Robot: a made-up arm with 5 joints.
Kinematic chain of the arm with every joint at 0, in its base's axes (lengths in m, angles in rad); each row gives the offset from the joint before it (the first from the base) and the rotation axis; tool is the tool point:
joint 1: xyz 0 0 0.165 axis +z
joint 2: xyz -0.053 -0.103 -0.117 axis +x
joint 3: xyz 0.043 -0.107 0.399 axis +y
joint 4: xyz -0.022 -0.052 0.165 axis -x
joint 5: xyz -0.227 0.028 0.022 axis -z
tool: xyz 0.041 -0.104 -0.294
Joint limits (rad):
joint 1: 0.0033..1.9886
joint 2: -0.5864..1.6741
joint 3: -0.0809..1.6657
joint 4: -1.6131..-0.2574
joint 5: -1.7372..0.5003
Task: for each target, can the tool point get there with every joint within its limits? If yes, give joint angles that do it. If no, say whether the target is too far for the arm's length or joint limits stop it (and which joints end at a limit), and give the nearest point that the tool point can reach.
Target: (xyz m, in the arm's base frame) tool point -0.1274 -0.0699 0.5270
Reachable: yes | joints 1.0791 -0.2430 0.7627 -1.0634 -0.5958
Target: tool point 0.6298 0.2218 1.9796
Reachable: no: too far | nearest point 0.2854 0.1005 0.7305 | short by 1.301 m
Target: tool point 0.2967 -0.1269 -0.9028
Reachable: no: joint limits stop it (at a limit: joint 2, joint 3, joint 4) | nearest point 0.3863 -0.1652 -0.1485 | short by 0.761 m
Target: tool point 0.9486 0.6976 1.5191
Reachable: no: too far | nearest point 0.4493 0.2504 0.6230 | short by 1.119 m
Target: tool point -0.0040 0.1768 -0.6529
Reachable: no: joint limits stop it (at a limit: joint 1, joint 2, joint 3, joint 4) | nearest point 0.4017 -0.0336 -0.1354 | short by 0.690 m
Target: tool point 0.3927 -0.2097 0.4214
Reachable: yes | joints 1.4164 0.8524 0.4584 -1.1467 -0.5363
